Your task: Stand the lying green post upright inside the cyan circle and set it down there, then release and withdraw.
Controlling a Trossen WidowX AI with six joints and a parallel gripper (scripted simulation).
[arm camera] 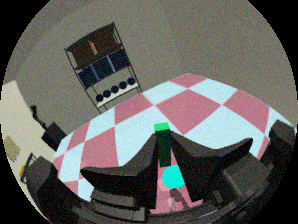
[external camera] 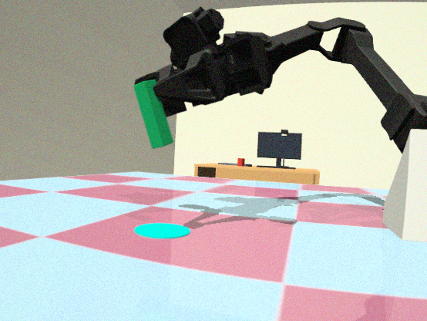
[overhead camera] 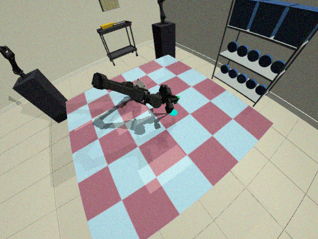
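Now: gripper tip 1 cm past the cyan circle, 3 cm to the left of it and 14 cm above it. From my gripper tip the other things lie so: green post: 2 cm below.
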